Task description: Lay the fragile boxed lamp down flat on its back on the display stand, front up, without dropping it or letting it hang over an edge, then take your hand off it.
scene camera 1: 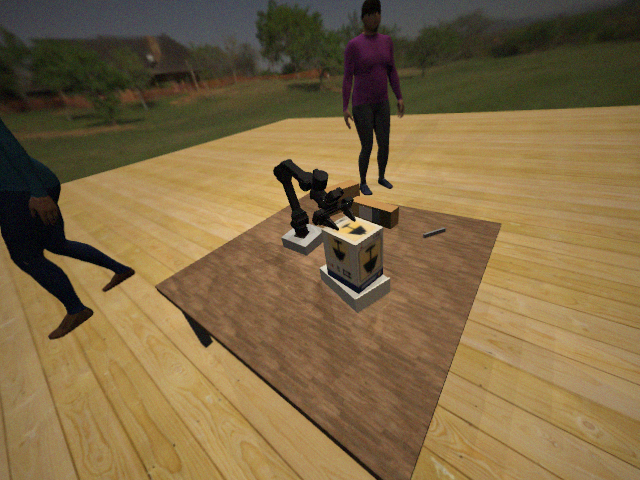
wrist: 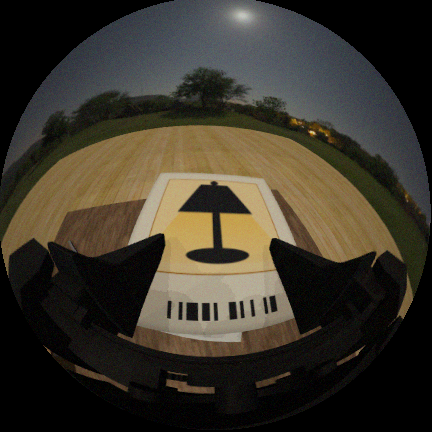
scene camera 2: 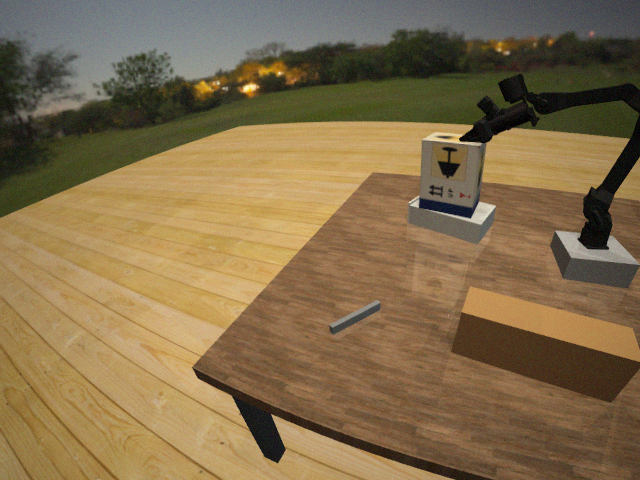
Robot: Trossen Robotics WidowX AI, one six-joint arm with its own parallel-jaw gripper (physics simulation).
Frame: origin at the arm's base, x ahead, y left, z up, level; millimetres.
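Seen in the pictures: gripper, fingertip midpoint: (scene camera 1: 347, 225) (wrist: 218, 242) (scene camera 2: 462, 137); arm's base, link origin: (scene camera 1: 301, 234) (scene camera 2: 592, 244).
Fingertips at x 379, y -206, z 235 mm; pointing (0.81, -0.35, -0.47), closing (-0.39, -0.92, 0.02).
Note:
Pixels of each thing's top centre, then the offset from my fingertips to it. Level surfaces: height alone.
- brown table, surface height: 301 mm down
- long cardboard box, top centre: (scene camera 2: 548, 320) (scene camera 1: 373, 203) 576 mm left, 96 mm back, 191 mm down
- grey bar, top centre: (scene camera 2: 355, 313) (scene camera 1: 434, 230) 504 mm left, 262 mm ahead, 279 mm down
- brown box, top centre: (scene camera 1: 339, 186) 667 mm left, 355 mm back, 141 mm down
The boxed lamp (scene camera 1: 354, 258) (scene camera 2: 450, 173) (wrist: 212, 290) is a white carton with lamp pictures and a dark blue band at its bottom. It stands taller than wide on the pale display stand (scene camera 1: 336, 290) (scene camera 2: 444, 226) (wrist: 225, 338). The side pictures are upside down; a lamp picture and barcode show on its top face. My gripper (scene camera 1: 345, 222) (scene camera 2: 462, 139) (wrist: 218, 242) is open and empty. Its fingertips are spread over the arm-side part of the top face, very close to it. I cannot tell whether they touch. The carton's underside is hidden.
The arm's pale base block (scene camera 1: 303, 242) (scene camera 2: 594, 260) is on the brown table (scene camera 1: 289, 315) (scene camera 2: 310, 372). A long cardboard box (scene camera 1: 377, 209) (scene camera 2: 547, 335) and a grey bar (scene camera 1: 434, 232) (scene camera 2: 355, 317) lie there. Another brown box (scene camera 1: 348, 189) is behind the arm. Two people stand off the table.

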